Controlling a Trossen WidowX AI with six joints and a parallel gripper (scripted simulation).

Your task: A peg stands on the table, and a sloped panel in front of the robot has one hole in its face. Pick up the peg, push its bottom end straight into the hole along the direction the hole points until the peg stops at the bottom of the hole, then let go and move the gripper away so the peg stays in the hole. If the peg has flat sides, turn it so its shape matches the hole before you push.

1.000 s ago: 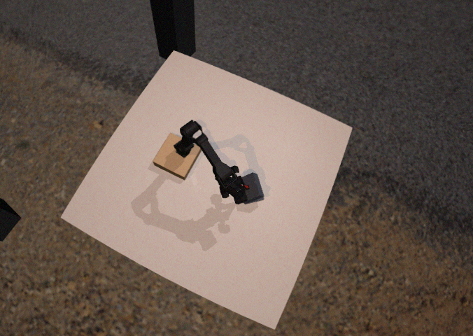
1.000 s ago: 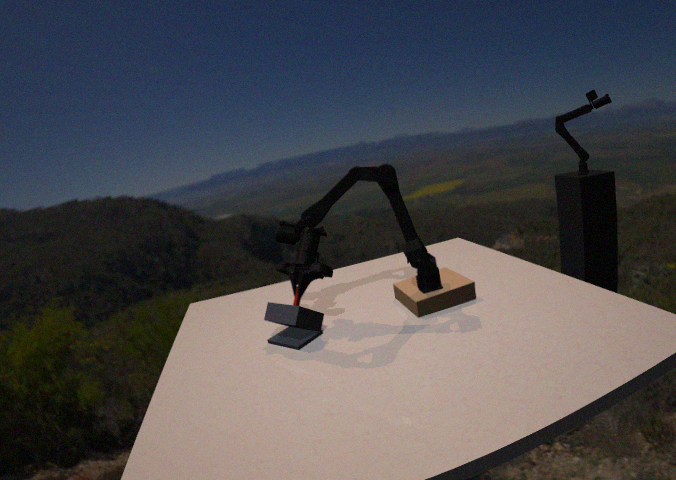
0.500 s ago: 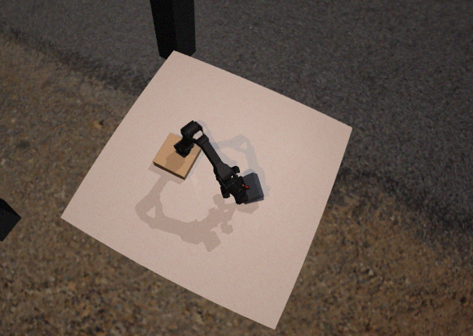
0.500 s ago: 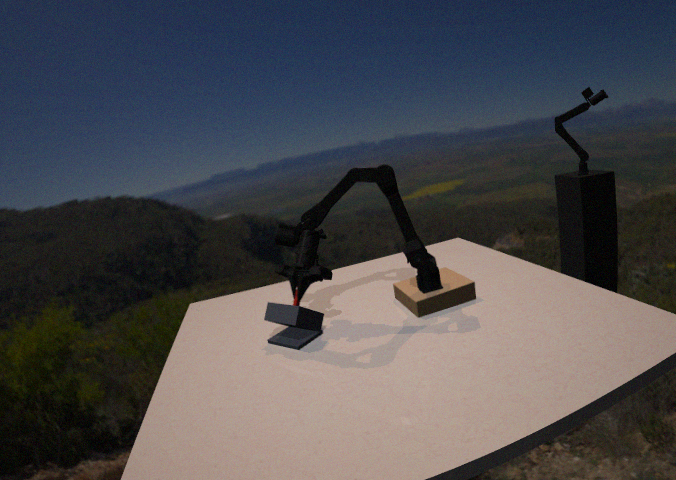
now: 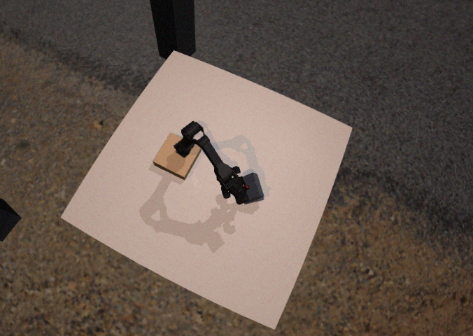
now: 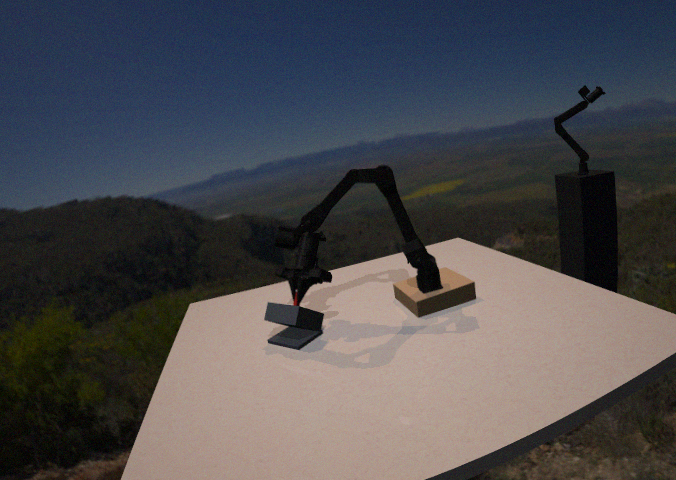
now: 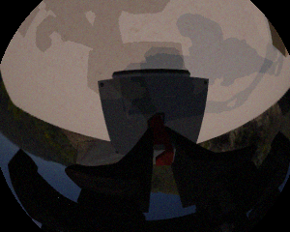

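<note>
The red peg is 1 cm to the right of my gripper tip, 1 cm behind it and 1 cm above it. From my gripper tip the other things lie so: sloped panel 4 cm below, 2 cm to the left, 2 cm ahead.
</note>
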